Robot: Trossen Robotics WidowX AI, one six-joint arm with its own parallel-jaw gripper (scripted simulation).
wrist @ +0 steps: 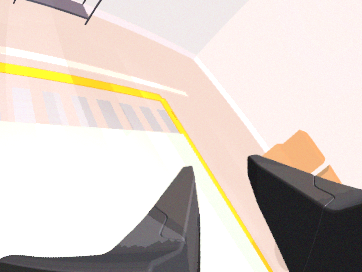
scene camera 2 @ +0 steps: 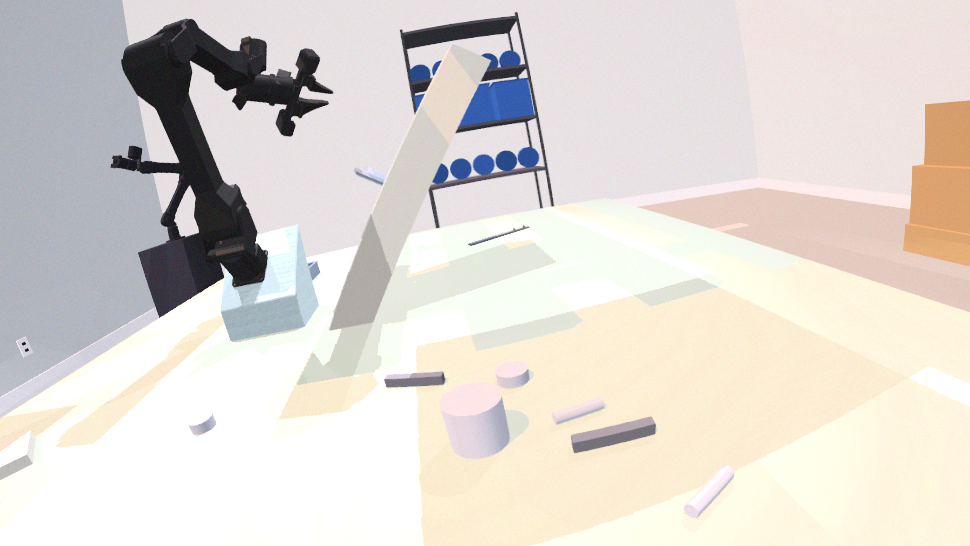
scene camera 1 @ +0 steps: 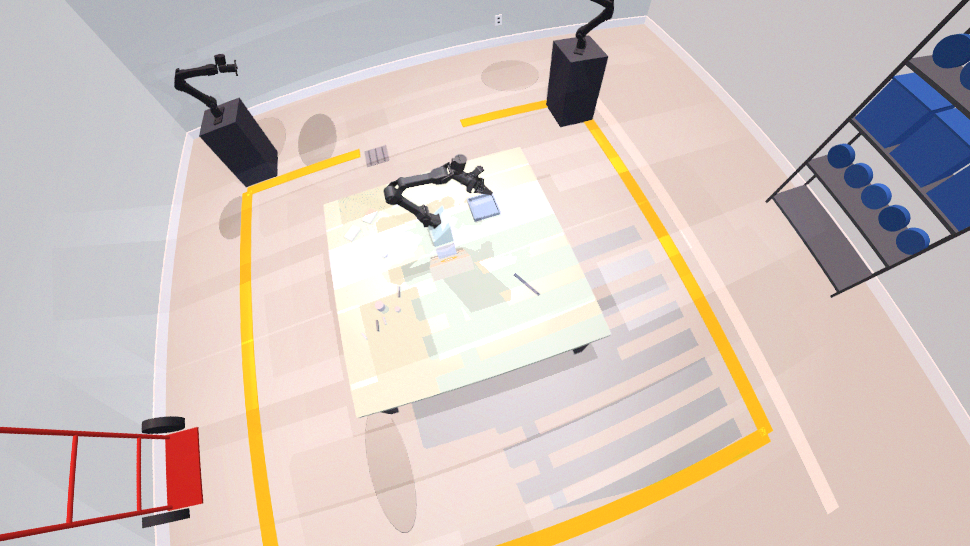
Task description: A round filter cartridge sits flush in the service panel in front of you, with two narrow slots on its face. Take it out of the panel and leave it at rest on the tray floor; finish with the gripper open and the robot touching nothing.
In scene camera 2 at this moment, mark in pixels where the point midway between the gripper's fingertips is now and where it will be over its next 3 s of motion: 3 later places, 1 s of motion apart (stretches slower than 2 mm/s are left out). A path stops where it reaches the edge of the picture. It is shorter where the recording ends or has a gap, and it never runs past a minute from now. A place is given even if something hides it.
The gripper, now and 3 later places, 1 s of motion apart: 330, 97; 386, 99; 411, 108; 419, 112
